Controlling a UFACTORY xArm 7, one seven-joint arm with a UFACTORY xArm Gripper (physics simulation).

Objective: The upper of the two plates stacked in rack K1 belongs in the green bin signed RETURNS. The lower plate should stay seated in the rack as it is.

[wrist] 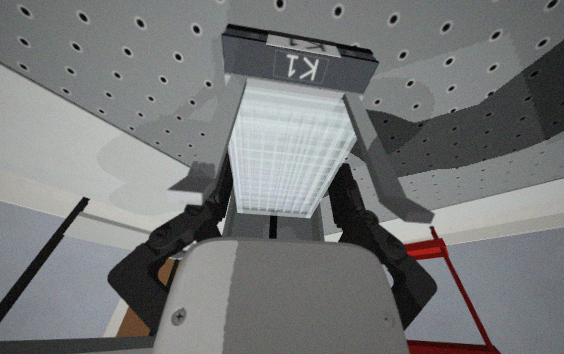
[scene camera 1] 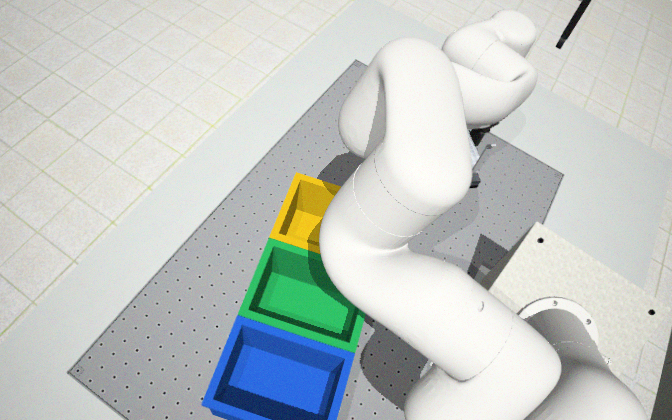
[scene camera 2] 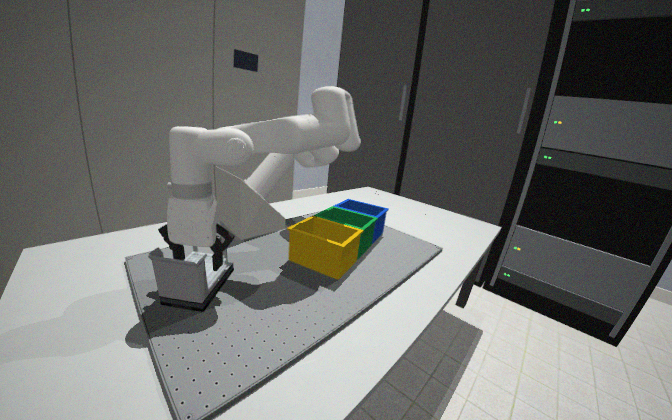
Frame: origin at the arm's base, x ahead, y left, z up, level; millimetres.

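Seen in the pictures: gripper, fingertip midpoint: (wrist: 283, 170); arm's base, link origin: (scene camera 1: 553, 337) (scene camera 2: 252, 194).
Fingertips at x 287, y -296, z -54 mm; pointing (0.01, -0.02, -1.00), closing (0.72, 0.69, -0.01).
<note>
Pixels of each thing's top centre, then the offset from my fingertips to it.
- Rack K1, top centre: (wrist: 281, 261) (scene camera 1: 463, 116) (scene camera 2: 194, 240) dx +5, dy -5, dz +67 mm
- upper plate, top centre: (wrist: 281, 184) (scene camera 2: 195, 266) dx +9, dy -10, dz +5 mm
- green bin, top centre: (scene camera 1: 310, 292) (scene camera 2: 346, 216) dx +55, dy +436, dz +47 mm
Rack K1 (scene camera 1: 475, 181) (scene camera 2: 180, 280) (wrist: 245, 57) stands on the perforated board, with grey corner guides and a dark base. The upper plate (wrist: 292, 150), pale and translucent with a fine grid, is between the guides in the wrist view. My gripper (scene camera 2: 198, 261) (wrist: 283, 170) points down at the rack and is shut on the upper plate's long sides. The plate is still within the guides; a small gap below it cannot be made out. The lower plate cannot be told apart. The green bin (scene camera 1: 300, 300) (scene camera 2: 366, 242) stands between two others; its sign is not readable.
A yellow bin (scene camera 1: 307, 222) (scene camera 2: 320, 252) adjoins the green bin on the rack's side. A blue bin (scene camera 1: 282, 370) (scene camera 2: 381, 227) adjoins its other side. The arm's pale base block (scene camera 1: 575, 270) stands near the rack. A red frame (wrist: 467, 295) shows beyond the table.
</note>
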